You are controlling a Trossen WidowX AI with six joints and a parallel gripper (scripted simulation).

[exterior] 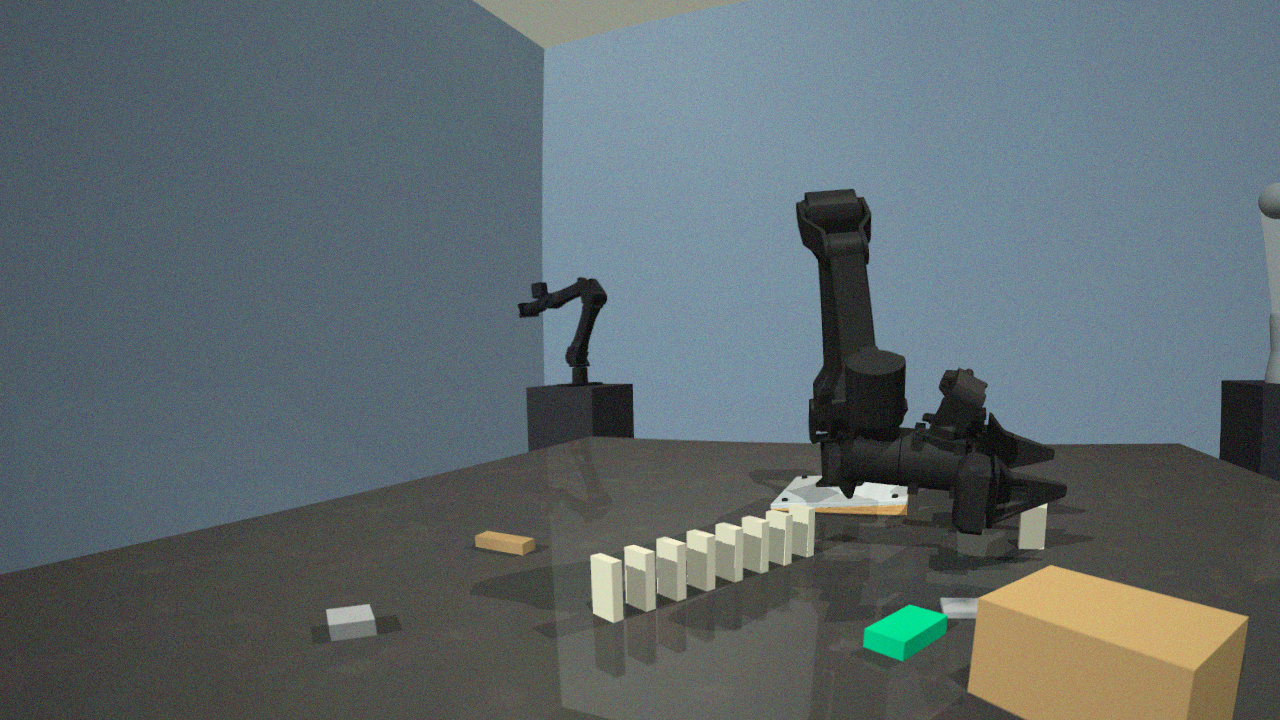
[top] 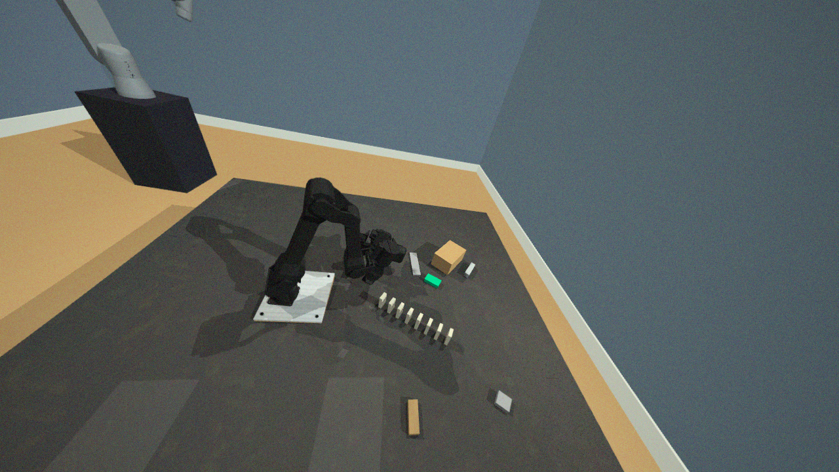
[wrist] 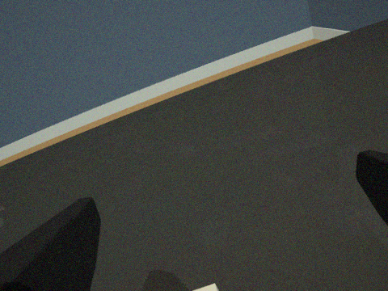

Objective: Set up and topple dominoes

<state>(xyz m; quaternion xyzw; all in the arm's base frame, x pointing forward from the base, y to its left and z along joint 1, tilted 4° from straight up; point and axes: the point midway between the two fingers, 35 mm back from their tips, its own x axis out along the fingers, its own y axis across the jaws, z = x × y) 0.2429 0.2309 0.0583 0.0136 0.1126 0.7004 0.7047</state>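
Right now the flat grey strip is 140 mm ahead of my gripper tip, 50 mm to the right of it and 80 mm below it. Also, from my gripper tip: green block (210 mm ahead, 130 mm to the right, 80 mm below); then tan box (280 mm ahead, 10 mm to the right, 50 mm below); then tan bar (150 mm ahead, 530 mm to the right, 80 mm below).
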